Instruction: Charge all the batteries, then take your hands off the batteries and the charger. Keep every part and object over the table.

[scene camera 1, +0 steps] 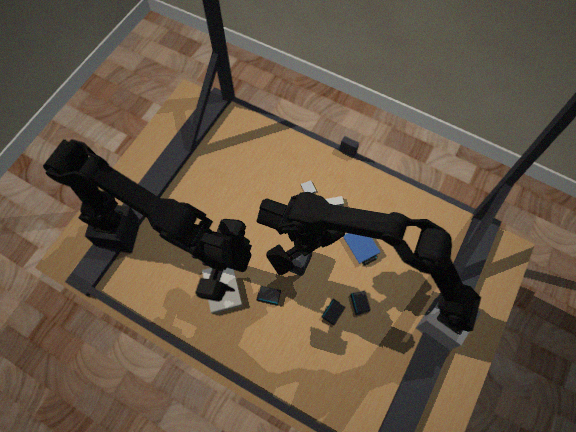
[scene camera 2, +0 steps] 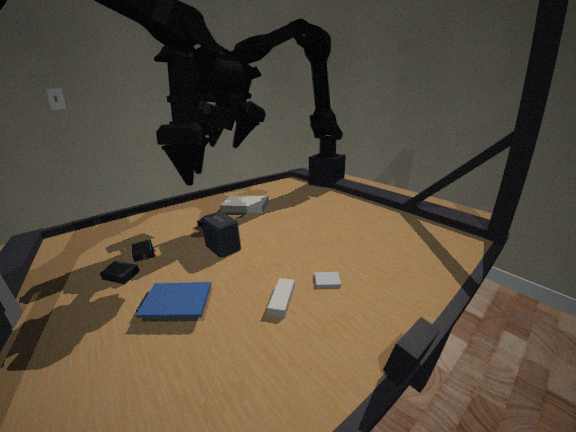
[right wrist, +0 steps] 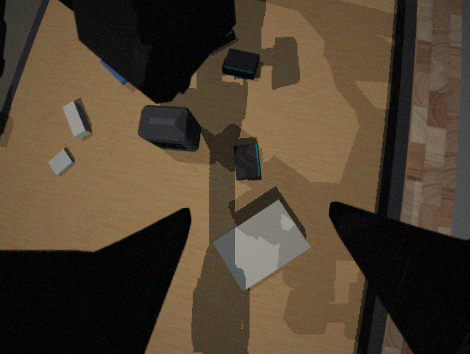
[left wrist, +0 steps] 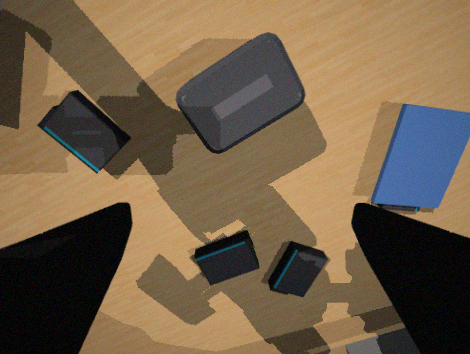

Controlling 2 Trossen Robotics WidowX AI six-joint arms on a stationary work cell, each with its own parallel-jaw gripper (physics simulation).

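Places are measured from the left arm's base along level axes (x left, y down, z back), in millimetres.
Pixels of known places: left gripper, between the fingertips: [scene camera 1: 306, 255] [scene camera 2: 194, 179] [left wrist: 244, 213]; right gripper, between the fingertips: [scene camera 1: 239, 272] [scene camera 2: 222, 147] [right wrist: 258, 211]; left arm's base, origin of its link: [scene camera 1: 454, 316]; right arm's base, origin of its link: [scene camera 1: 107, 221] [scene camera 2: 327, 155].
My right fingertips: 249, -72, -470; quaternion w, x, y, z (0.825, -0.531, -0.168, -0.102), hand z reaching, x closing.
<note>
For each thing: its top centre in the pictures, then the offset to it from my right fingertips, as dx, dy, dz. "spot": a spot on its surface instead.
- dark grey rounded block, centre of its top: [left wrist: 241, 98] [right wrist: 162, 121] [scene camera 2: 218, 218] [scene camera 1: 300, 254] -157, +116, +64
- dark teal-marked edge, a spot on its surface: [left wrist: 397, 208] spot: -274, +166, +218
- blue slab, centre of its top: [left wrist: 424, 160] [scene camera 2: 175, 297] [scene camera 1: 361, 243] -299, +160, +172
- white slab, centre of its top: [right wrist: 261, 245] [scene camera 1: 221, 286] [scene camera 2: 244, 200] +34, +161, -55
- white bar, centre of its top: [scene camera 2: 281, 293] [right wrist: 73, 118] [scene camera 1: 331, 201] -356, +167, +29
- small white block, centre of its top: [scene camera 2: 327, 278] [right wrist: 60, 161] [scene camera 1: 308, 187] -354, +174, -54
The likely charger, a dark grey rounded block [scene camera 1: 300, 264] [scene camera 2: 222, 235] [left wrist: 242, 92] [right wrist: 167, 125], stands on the table. Three black, teal-striped blocks, likely batteries, lie apart from it: one [scene camera 1: 269, 295] [left wrist: 85, 132] [right wrist: 247, 161] near the white slab, and two close together, one [scene camera 1: 333, 312] [scene camera 2: 143, 250] [left wrist: 227, 257] [right wrist: 241, 63] and the other [scene camera 1: 360, 303] [scene camera 2: 120, 272] [left wrist: 298, 269]. A dark teal-marked edge [left wrist: 397, 208] shows under the blue slab. My left gripper [left wrist: 244, 213] [scene camera 2: 194, 177] is open and empty above the charger area. My right gripper [right wrist: 258, 211] is open and empty above the white slab.
A blue slab [scene camera 1: 362, 247] [scene camera 2: 175, 300] [left wrist: 422, 155] sits right of the charger in scene camera 1. A white slab [scene camera 1: 234, 300] [scene camera 2: 245, 204] [right wrist: 270, 240] lies beneath my right gripper. A white bar [scene camera 2: 281, 297] [right wrist: 76, 119] and small white block [scene camera 1: 308, 186] [scene camera 2: 327, 280] [right wrist: 61, 161] lie apart.
</note>
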